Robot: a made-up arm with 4 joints.
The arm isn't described. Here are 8 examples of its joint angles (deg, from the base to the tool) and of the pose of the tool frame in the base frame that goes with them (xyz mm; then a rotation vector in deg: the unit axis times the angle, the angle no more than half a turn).
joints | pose
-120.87 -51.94 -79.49 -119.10 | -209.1 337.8 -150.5 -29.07 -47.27 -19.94
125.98 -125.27 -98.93 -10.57 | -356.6 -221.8 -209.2 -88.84 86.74 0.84
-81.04 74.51 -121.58 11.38 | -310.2 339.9 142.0 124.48 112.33 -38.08
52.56 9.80 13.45 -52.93 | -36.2 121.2 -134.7 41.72 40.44 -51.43
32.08 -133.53 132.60 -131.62 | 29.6 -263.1 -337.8 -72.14 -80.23 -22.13
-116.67 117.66 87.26 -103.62 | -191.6 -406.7 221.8 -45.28 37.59 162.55
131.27 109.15 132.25 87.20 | -240.9 -93.3 375.7 -95.32 -2.15 19.47
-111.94 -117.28 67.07 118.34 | -194.4 -298.8 338.4 -51.70 -146.32 7.19
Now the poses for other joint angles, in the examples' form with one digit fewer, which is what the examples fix.
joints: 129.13 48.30 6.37 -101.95
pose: -58 365 -67 36.7 148.4 -61.4
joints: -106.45 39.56 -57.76 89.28
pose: -171 274 321 -149.6 28.4 64.6
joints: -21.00 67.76 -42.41 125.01
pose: -273 -342 358 -63.2 15.2 54.3
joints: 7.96 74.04 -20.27 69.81
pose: -279 -373 -2 -11.3 -6.0 -4.6
